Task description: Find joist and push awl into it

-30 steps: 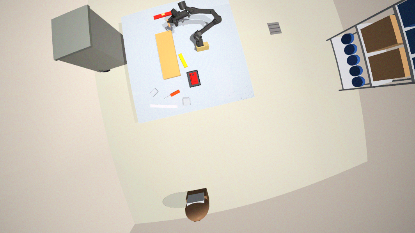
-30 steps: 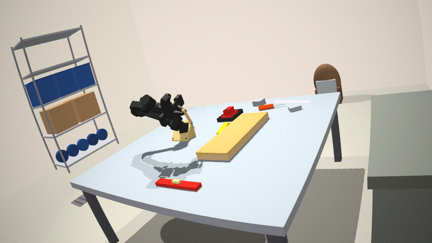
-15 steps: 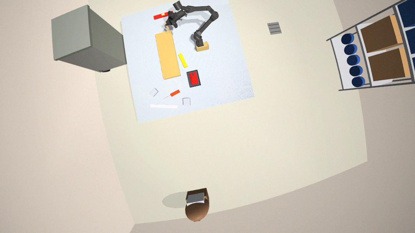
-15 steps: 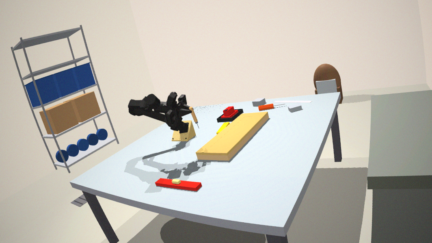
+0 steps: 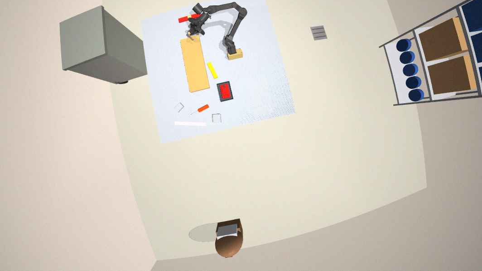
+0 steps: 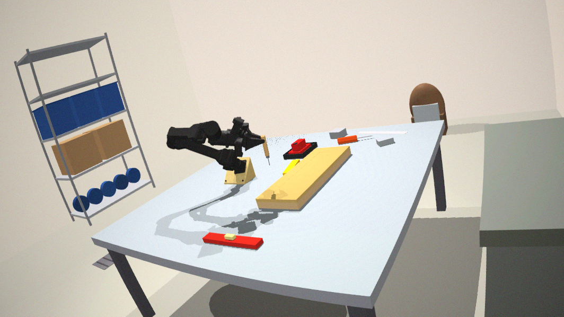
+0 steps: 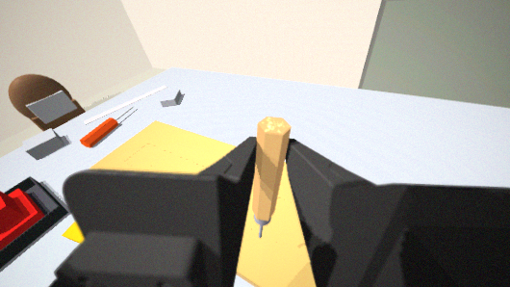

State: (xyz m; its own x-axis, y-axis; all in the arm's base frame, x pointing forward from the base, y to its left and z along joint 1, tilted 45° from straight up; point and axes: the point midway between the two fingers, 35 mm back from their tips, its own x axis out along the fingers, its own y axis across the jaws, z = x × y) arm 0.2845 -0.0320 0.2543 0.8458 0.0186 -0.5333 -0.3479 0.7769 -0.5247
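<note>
Right now the awl is 1 cm behind my gripper tip and 6 cm below it. Round my gripper tip: red stud finder (13 cm behind, 48 cm to the left, 18 cm below); then yellow block (8 cm behind, 27 cm to the left, 22 cm below); then red level (1 cm behind, 34 cm to the right, 22 cm below).
</note>
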